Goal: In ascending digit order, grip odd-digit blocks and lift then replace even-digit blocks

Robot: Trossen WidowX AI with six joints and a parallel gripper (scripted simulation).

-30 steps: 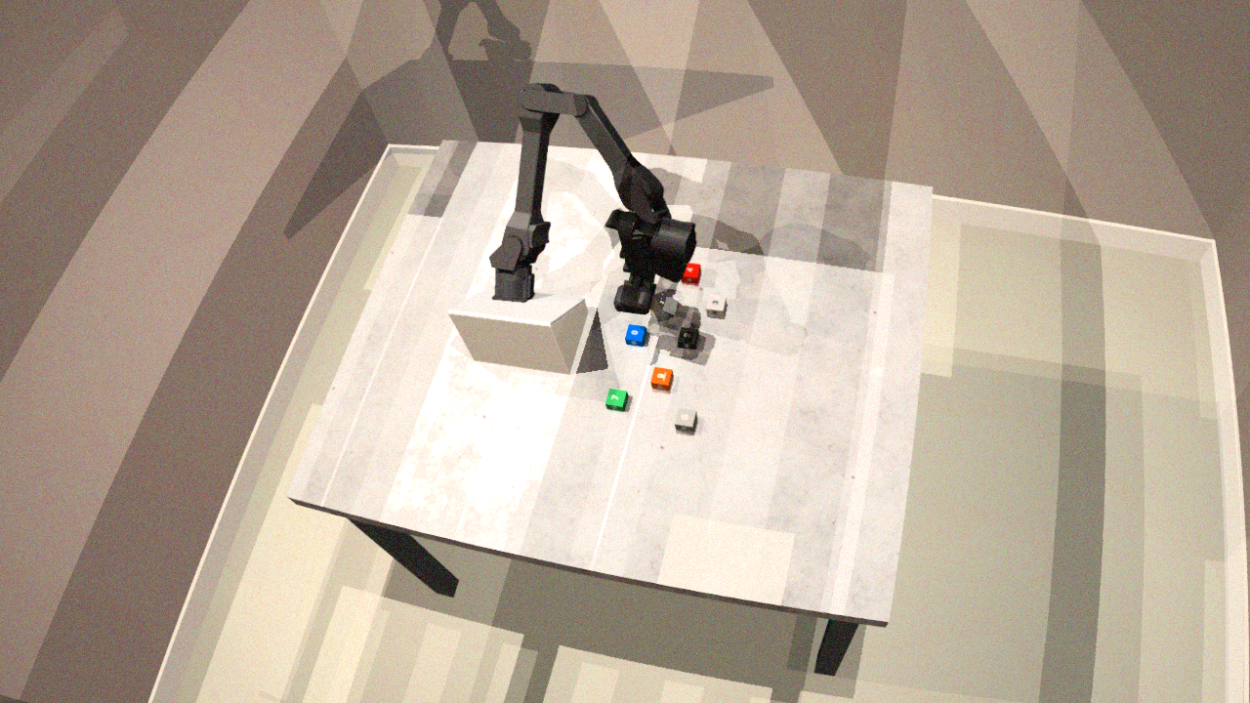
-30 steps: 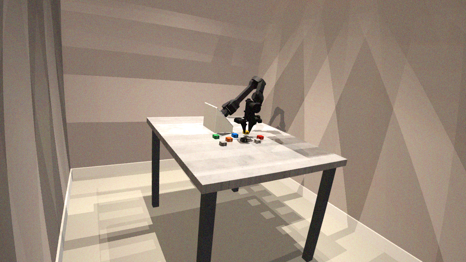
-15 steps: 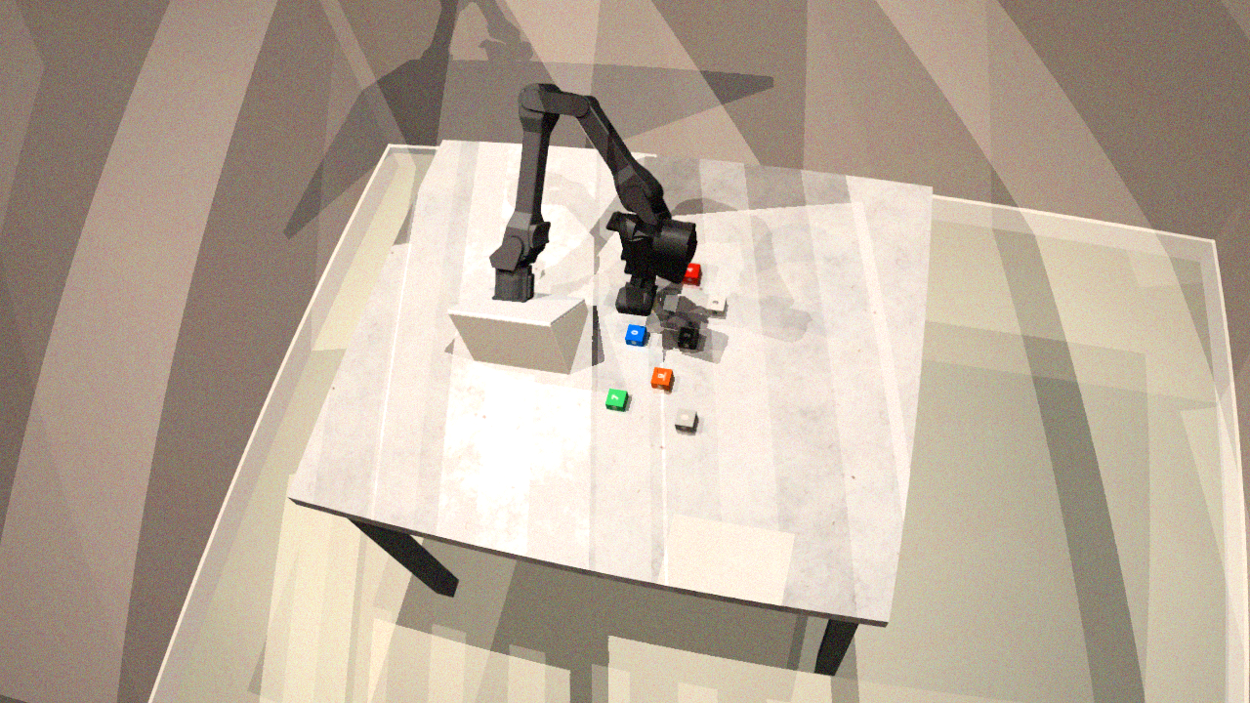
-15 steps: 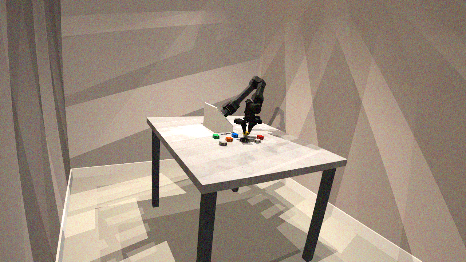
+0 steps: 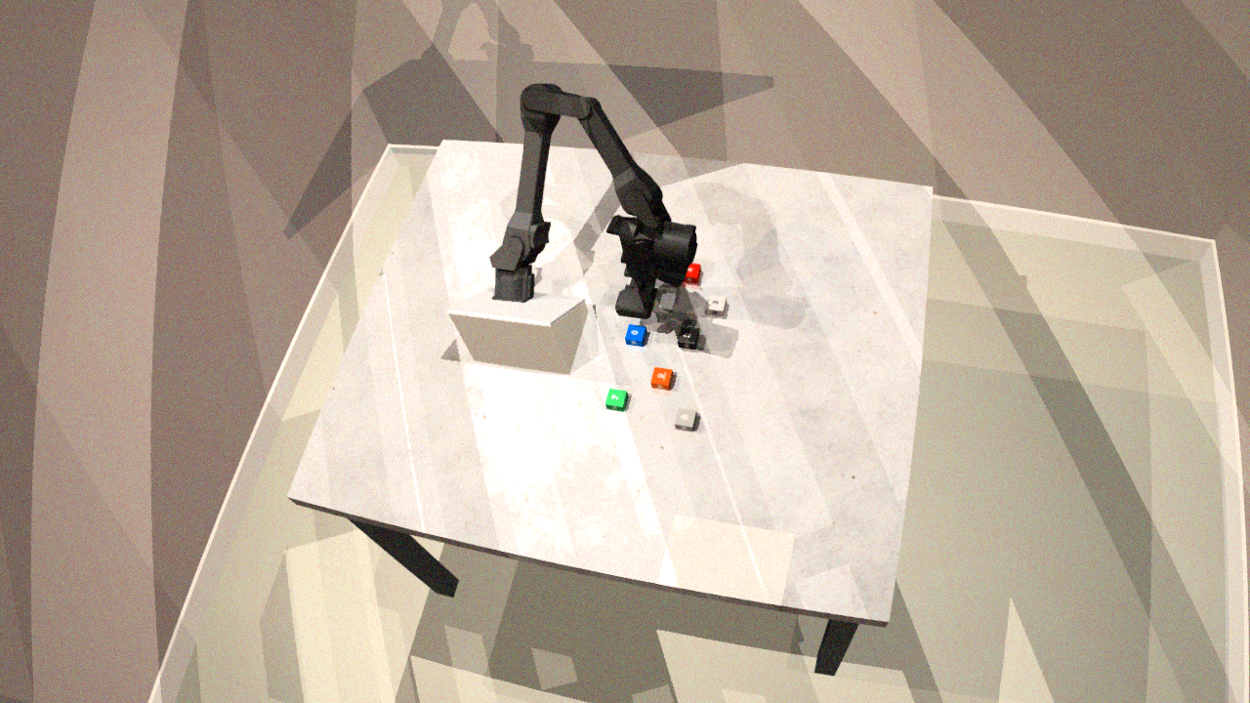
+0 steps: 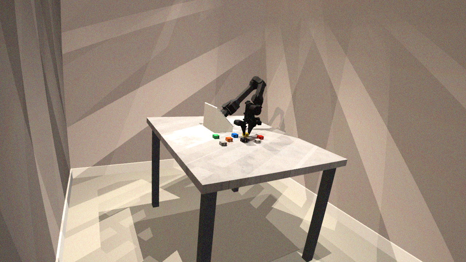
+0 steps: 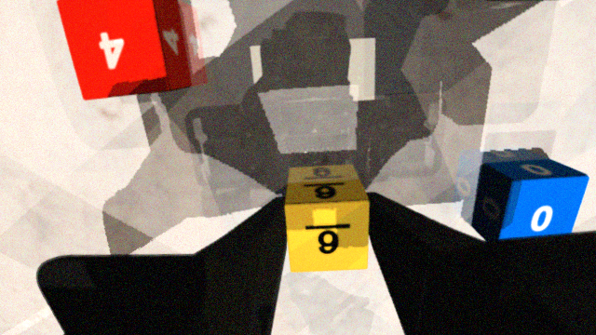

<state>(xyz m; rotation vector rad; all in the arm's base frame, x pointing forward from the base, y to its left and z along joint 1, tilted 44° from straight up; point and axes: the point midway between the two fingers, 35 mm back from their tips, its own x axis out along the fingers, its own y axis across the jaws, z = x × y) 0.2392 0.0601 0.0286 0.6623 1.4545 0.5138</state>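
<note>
The yellow block is 1 cm behind my gripper tip. The rest, counted from my gripper tip: blue 0 block 1 cm behind, 9 cm to the right; dark grey 2 block 8 cm ahead, 8 cm to the right; red 4 block 7 cm ahead, 6 cm to the left.
</note>
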